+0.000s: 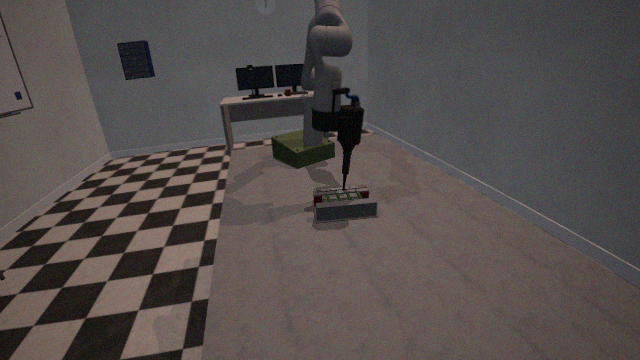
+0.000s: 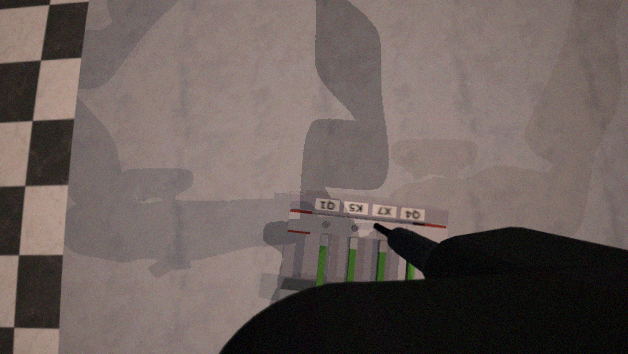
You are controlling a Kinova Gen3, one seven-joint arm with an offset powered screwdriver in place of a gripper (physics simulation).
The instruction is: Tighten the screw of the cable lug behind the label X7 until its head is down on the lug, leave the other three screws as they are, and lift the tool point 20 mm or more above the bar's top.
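Places are measured from the arm's base along level axes (x left, y back, z up), in metres.
Pixels of known places: hand, tool point: (image 1: 343,190) (image 2: 376,225); arm's base, link origin: (image 1: 313,142).
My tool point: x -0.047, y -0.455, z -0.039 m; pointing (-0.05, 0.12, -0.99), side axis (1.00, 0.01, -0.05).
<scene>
For each thing: its middle in the pictures, then the offset to it from my tool point. "*": a spot on its surface instead. Level surfaces: height alone.
- bar, surface spot: (image 2: 300,223) * dx -0.083, dy +0.013, dz +0.000 m
- label X7, body centre: (image 2: 384,211) dx +0.011, dy +0.015, dz +0.000 m
- Q1 screw, body centre: (image 2: 325,224) dx -0.056, dy +0.008, dz +0.000 m
- K5 screw, body centre: (image 2: 354,227) dx -0.025, dy +0.001, dz +0.001 m
- label Q1, body centre: (image 2: 327,204) dx -0.051, dy +0.030, dz +0.000 m
- label K5, body centre: (image 2: 355,207) dx -0.020, dy +0.022, dz +0.000 m
- label Q4, body centre: (image 2: 412,214) dx +0.043, dy +0.008, dz +0.000 m
- grey front panel, surface spot: (image 1: 346,211) * dx -0.035, dy -0.101, dz -0.015 m
- grey surface, surface height: dz -0.042 m
My powered screwdriver (image 1: 344,189) (image 2: 376,227) has no fingers. It points down, and its tip is at the bar (image 2: 300,223), beside the label X7 (image 2: 384,211). The X7 screw is hidden by the bit, so its head height cannot be told, nor whether the bit touches it. The Q1 screw (image 2: 326,224) and the K5 screw (image 2: 354,228) show as small grey discs near the label Q1 (image 2: 327,205) and the label K5 (image 2: 356,208). The Q4 screw is hidden behind the tool, near the label Q4 (image 2: 412,214). Green strips lead away from the bar.
A grey front panel (image 1: 346,211) stands on the near side of the bar. The robot's green base (image 1: 300,152) is behind on the grey surface (image 1: 400,280). A desk (image 1: 265,111) with two monitors is farther back. A wall (image 1: 500,100) stands at the right.
</scene>
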